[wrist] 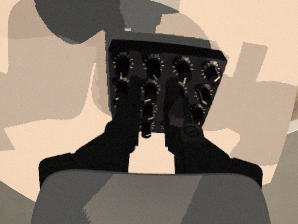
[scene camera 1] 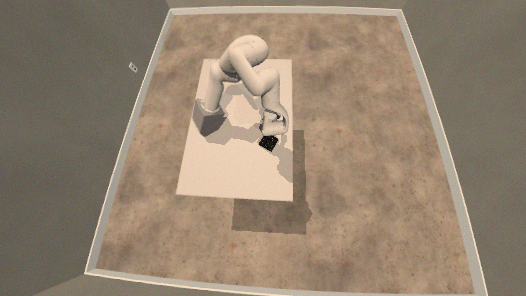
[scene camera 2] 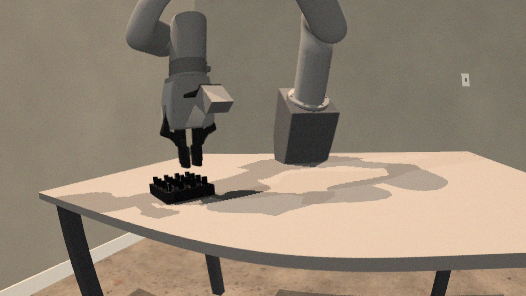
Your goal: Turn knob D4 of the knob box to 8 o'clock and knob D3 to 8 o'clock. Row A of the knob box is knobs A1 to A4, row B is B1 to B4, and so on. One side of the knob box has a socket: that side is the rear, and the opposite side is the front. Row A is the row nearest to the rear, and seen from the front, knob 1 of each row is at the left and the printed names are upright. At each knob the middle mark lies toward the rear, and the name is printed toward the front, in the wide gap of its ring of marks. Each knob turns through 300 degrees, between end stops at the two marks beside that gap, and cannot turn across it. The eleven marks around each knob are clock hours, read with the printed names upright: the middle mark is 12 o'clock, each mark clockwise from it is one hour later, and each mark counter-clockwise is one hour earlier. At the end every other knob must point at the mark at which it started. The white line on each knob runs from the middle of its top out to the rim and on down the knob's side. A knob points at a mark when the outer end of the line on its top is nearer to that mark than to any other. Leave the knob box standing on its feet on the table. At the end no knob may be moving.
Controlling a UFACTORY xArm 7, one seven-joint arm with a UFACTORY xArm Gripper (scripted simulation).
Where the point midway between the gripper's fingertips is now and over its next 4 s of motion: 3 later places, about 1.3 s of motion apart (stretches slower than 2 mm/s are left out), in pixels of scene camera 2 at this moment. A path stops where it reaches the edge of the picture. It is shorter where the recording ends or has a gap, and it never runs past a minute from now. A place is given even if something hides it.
My gripper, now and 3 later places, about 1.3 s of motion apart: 191, 166; 192, 177; 191, 170; 201, 153
